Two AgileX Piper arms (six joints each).
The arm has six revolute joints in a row. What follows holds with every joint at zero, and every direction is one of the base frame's. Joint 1 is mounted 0.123 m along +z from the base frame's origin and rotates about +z. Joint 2 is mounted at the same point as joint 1 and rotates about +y. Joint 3 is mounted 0.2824 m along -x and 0.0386 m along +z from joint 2 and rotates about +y. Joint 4 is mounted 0.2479 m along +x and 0.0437 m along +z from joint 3 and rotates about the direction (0.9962, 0, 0.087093). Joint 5 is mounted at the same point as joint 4 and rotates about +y. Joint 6 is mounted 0.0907 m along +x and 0.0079 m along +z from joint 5 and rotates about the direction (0.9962, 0, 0.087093). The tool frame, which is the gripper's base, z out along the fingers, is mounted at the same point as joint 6; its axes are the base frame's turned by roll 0, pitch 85.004 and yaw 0 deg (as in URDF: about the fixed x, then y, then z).
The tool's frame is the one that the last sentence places.
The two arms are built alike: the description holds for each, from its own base.
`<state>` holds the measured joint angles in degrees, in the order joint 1, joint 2, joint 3, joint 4, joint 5, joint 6, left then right.
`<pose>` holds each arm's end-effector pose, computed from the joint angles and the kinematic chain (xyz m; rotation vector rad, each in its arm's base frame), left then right.
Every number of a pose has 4 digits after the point. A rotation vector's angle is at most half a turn.
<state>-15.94 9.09 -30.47 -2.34 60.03 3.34 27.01 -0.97 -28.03 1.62 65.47 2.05</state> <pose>0.0163 -0.0080 0.2864 0.3606 2.1324 -0.1769 -0.0098 -0.0023 0.2677 -0.4648 2.0868 0.3340</pose>
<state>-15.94 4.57 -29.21 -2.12 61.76 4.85 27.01 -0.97 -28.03 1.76 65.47 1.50</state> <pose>0.0047 -0.0044 0.2787 0.3858 2.0998 -0.1590 -0.0099 -0.0022 0.2677 -0.4750 2.0842 0.3313</pose>
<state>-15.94 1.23 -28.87 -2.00 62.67 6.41 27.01 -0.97 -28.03 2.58 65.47 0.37</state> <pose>-0.0040 -0.0018 0.2758 0.4085 2.0575 -0.1426 -0.0104 -0.0011 0.2677 -0.4969 2.0792 0.3369</pose>
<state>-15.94 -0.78 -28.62 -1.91 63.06 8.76 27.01 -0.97 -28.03 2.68 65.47 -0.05</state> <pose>-0.0089 -0.0003 0.2739 0.4459 2.0242 -0.1170 -0.0105 -0.0010 0.2677 -0.5047 2.0770 0.3347</pose>
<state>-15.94 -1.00 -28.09 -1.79 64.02 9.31 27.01 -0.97 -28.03 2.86 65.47 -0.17</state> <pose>-0.0092 0.0000 0.2700 0.4604 2.0434 -0.1077 -0.0106 -0.0008 0.2677 -0.5072 2.0765 0.3373</pose>
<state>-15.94 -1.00 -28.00 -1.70 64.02 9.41 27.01 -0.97 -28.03 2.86 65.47 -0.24</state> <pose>-0.0089 0.0000 0.2695 0.4624 2.0445 -0.1047 -0.0106 -0.0008 0.2677 -0.5084 2.0762 0.3366</pose>
